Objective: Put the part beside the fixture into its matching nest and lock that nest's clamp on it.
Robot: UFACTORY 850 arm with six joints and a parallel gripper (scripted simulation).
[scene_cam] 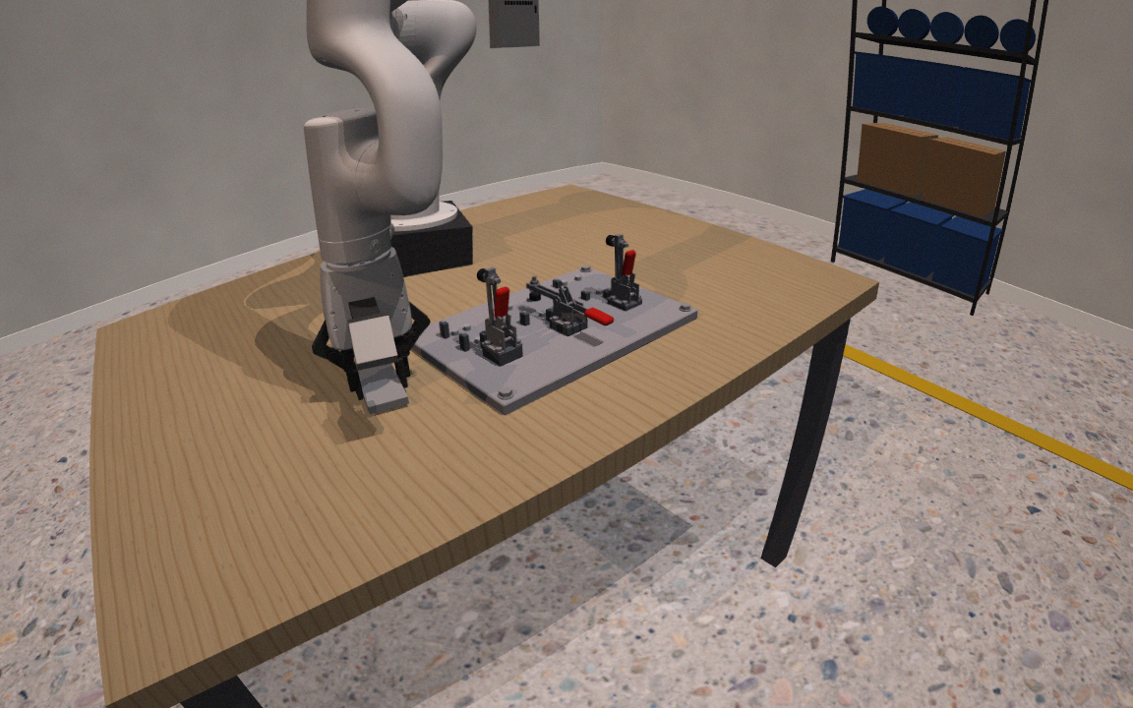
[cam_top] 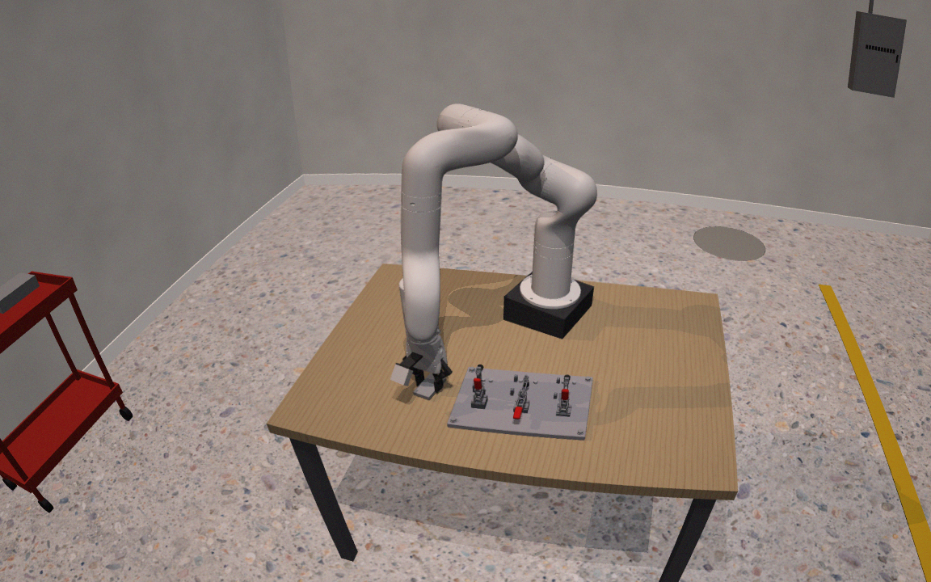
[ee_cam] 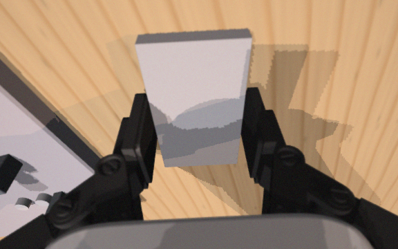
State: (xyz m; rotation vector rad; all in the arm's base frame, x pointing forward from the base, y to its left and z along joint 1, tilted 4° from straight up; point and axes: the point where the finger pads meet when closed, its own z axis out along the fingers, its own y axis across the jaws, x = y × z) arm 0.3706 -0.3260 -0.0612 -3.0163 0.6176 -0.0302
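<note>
The grey fixture plate is 60 mm ahead of my hand, 250 mm to the left of it and 20 mm below it. Also, from my hand: flat grey part 20 mm below.
</note>
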